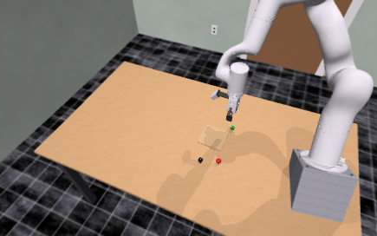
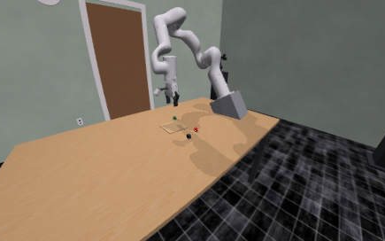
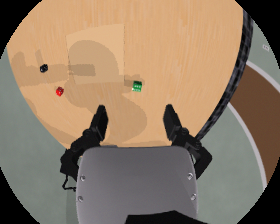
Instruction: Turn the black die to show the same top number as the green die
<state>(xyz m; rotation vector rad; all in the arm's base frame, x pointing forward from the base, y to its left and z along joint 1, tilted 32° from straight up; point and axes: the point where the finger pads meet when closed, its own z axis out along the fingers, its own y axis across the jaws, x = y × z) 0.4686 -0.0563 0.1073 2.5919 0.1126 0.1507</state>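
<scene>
Now: the green die 2 cm behind my hand, 1 cm to the right of it and 12 cm below it. The rest, counted from my hand: black die 6 cm ahead, 27 cm to the left, 12 cm below; then red die 3 cm behind, 24 cm to the left, 12 cm below; then tan mat 6 cm ahead, 10 cm to the left, 13 cm below.
</scene>
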